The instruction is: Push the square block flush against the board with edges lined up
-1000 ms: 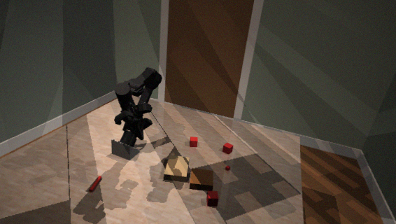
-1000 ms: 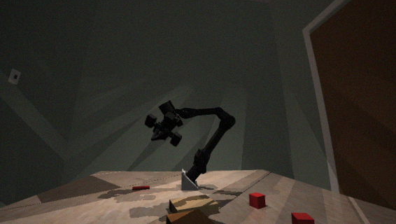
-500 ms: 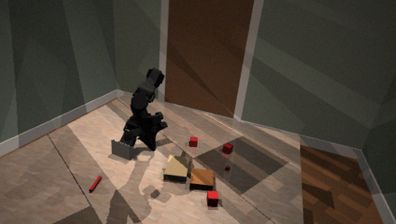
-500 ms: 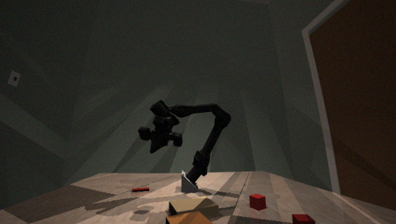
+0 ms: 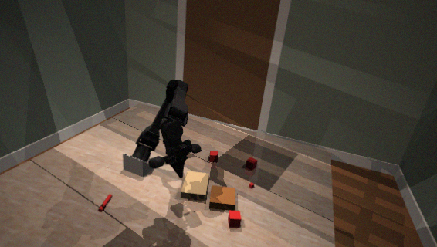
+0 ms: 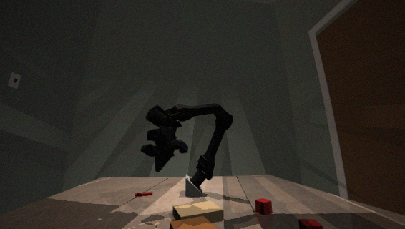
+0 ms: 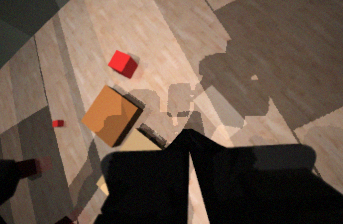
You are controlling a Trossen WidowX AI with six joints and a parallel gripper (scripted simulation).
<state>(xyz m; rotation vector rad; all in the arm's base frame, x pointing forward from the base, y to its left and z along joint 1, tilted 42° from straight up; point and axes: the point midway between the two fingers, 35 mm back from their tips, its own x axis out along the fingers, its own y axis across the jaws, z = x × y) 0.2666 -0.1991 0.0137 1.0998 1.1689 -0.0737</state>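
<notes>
My gripper tip is now 14 cm to the right of the pale tan board and 13 cm above it. From my gripper tip the other things lie so: orange square block: 13 cm ahead, 12 cm to the left, 13 cm below; red stick: 26 cm behind, 10 cm to the right, 14 cm below; small red ball: 22 cm ahead, 26 cm to the left, 14 cm below.
</notes>
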